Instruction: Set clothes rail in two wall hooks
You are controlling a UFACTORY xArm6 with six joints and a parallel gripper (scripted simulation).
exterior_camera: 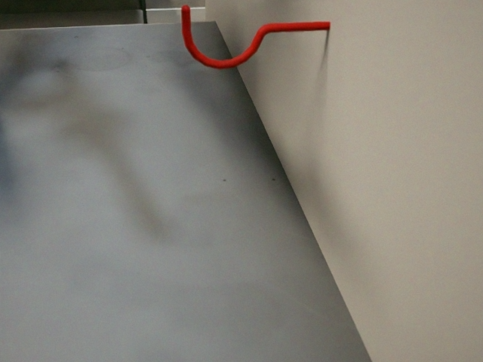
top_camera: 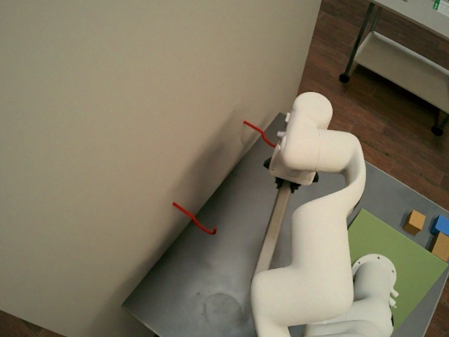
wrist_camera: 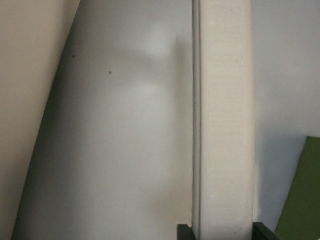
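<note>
My gripper is now 10 mm above the grey clothes rail. The rest, counted from my hand: blue block 460 mm behind, 430 mm to the right, 320 mm below; then beige wall 250 mm ahead, 40 mm to the left, 90 mm above.
</note>
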